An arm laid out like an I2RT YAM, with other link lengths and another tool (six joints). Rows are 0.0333 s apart.
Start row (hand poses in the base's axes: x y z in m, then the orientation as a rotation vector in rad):
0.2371 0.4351 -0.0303 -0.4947 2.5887 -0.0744
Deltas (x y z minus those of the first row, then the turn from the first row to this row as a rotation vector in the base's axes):
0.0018 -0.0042 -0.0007 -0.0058 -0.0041 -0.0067
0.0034 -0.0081 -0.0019 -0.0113 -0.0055 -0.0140
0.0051 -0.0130 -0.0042 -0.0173 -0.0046 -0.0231
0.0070 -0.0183 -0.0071 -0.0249 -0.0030 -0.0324
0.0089 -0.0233 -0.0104 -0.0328 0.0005 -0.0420
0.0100 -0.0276 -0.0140 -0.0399 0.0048 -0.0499
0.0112 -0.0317 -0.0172 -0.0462 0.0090 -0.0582
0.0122 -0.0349 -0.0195 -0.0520 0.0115 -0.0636
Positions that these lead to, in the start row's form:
0.2389 0.4309 -0.0310 -0.4875 2.5869 -0.0851
0.2405 0.4270 -0.0322 -0.4799 2.5879 -0.0951
0.2422 0.4221 -0.0345 -0.4704 2.5916 -0.1058
0.2441 0.4168 -0.0374 -0.4613 2.5960 -0.1185
0.2460 0.4118 -0.0407 -0.4522 2.6023 -0.1312
0.2471 0.4075 -0.0443 -0.4452 2.6089 -0.1423
0.2483 0.4034 -0.0475 -0.4372 2.6154 -0.1524
0.2493 0.4002 -0.0498 -0.4326 2.6195 -0.1613

